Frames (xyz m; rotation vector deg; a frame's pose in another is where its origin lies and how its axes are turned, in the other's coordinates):
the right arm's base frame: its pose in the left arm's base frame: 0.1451 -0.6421 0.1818 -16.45 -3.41 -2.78
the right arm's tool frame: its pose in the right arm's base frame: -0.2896 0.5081 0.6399 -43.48 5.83 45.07
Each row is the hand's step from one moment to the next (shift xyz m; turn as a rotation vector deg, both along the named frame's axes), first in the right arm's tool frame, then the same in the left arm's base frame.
Working: the right arm's tool frame: its pose in the left arm's base frame: -0.1482 0.0380 0.6324 -59.99 10.40 40.70

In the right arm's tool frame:
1: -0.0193 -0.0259 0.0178 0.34 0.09 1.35
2: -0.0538 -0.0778 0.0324 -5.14 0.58 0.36
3: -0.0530 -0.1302 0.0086 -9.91 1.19 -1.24
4: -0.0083 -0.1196 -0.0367 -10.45 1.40 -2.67
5: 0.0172 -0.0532 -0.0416 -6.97 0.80 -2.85
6: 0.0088 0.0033 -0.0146 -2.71 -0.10 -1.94
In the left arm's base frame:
1: -0.0022 -0.0016 0.0368 -0.05 1.31 0.46
2: 0.0005 -0.0205 0.0979 -4.36 -1.83 2.12
3: 0.0379 -0.0560 0.1236 -8.09 -5.14 3.06
4: 0.0741 -0.0708 0.0723 -8.36 -6.52 2.43
5: 0.0537 -0.0433 0.0097 -5.29 -5.29 1.18
6: 0.0075 -0.0073 -0.0139 -1.65 -2.88 0.33

